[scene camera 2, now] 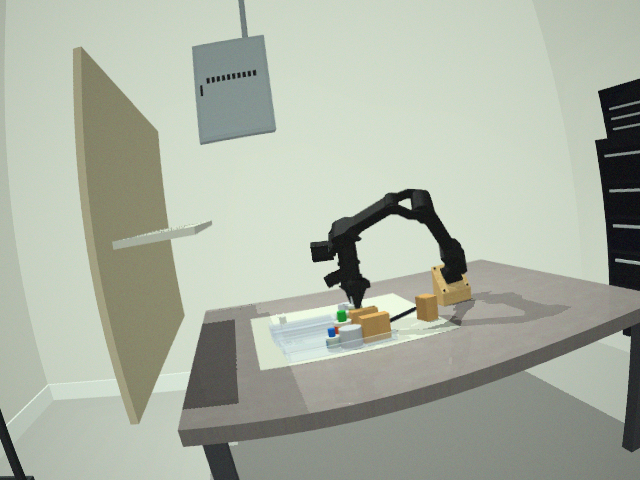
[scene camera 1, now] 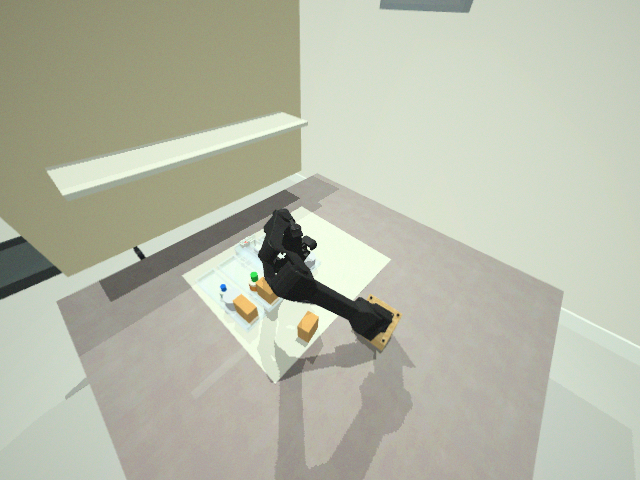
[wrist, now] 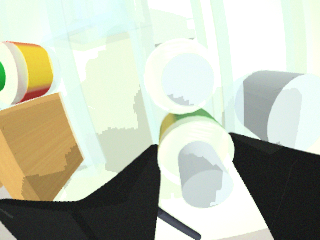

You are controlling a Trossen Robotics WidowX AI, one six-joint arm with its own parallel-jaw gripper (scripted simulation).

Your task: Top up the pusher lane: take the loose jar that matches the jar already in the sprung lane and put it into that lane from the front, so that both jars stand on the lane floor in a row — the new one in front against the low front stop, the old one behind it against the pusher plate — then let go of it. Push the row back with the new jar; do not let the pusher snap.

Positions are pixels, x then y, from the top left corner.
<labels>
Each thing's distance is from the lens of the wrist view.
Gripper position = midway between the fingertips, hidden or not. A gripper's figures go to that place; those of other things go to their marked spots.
my gripper (wrist: 192,145): 0.10 m
grey-lidded jar (wrist: 195,152): 0.07 m
grey-lidded jar (wrist: 180,75): 0.06 m
</labels>
